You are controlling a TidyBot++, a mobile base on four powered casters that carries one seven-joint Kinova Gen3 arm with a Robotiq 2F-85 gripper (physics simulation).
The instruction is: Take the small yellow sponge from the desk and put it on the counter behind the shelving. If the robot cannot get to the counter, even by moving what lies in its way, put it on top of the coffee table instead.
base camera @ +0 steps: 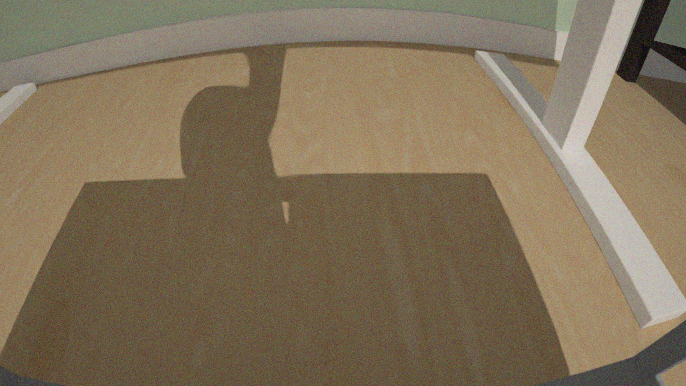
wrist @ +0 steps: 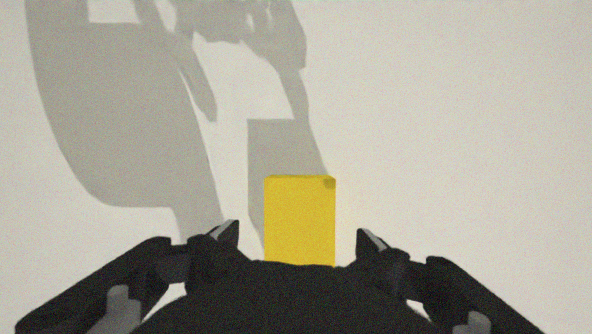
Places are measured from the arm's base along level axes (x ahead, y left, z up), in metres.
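Where they show: gripper, fingertip midpoint: (wrist: 297,236).
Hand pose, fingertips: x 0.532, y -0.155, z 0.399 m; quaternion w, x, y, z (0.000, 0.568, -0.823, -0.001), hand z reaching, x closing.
Note:
Things, the pixels of their centre, and the offset from my fingertips. "*": a spot on its surface instead. Level surfaces: height alone.
- small yellow sponge, body centre: (wrist: 299,227) 0.010 m back, 0.001 m left, 0.053 m down
- white desk top, surface height: 0.076 m down
- white foot, surface spot: (base camera: 17,100) * 0.265 m ahead, 0.955 m left, 0.778 m down
- dark post, surface spot: (base camera: 642,40) * 0.396 m ahead, 0.776 m right, 0.655 m down
The small yellow sponge (wrist: 299,221) stands on the white desk top (wrist: 450,125) in the wrist view, a little below the middle. Its sides line up with the fingers, and its lower end is hidden behind the dark gripper body. My gripper (wrist: 297,236) is open, with one fingertip to the left of the sponge and one to the right, and a gap shows on each side. How high the fingertips are against the sponge is hard to tell. The counter, the shelving and the coffee table do not show in either view.
In the base camera view a white desk leg with a long foot (base camera: 615,215) stands on the right. The end of another white foot (base camera: 17,100) shows at the left edge. A green wall with a grey baseboard (base camera: 350,27) runs across the back. A dark post (base camera: 642,40) stands at top right.

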